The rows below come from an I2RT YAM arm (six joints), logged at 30 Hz.
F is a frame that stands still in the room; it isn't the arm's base.
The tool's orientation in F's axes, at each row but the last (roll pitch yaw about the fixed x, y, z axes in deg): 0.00 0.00 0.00; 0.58 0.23 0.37; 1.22 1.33 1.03; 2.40 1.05 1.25; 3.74 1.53 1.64
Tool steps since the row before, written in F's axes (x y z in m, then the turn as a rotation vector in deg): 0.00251 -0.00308 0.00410 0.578 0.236 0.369; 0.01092 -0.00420 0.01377 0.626 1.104 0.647; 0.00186 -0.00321 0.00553 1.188 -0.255 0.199; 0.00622 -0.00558 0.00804 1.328 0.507 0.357; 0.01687 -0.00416 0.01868 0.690 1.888 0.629
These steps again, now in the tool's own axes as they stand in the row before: 0.00251 -0.00308 0.00410 0.578 0.236 0.369; 0.01084 -0.00413 0.01386 0.631 1.106 0.638; 0.00167 -0.00312 0.00564 1.178 -0.271 0.232; 0.00595 -0.00537 0.00838 1.332 0.493 0.361; 0.01624 -0.00338 0.01938 0.727 1.906 0.525
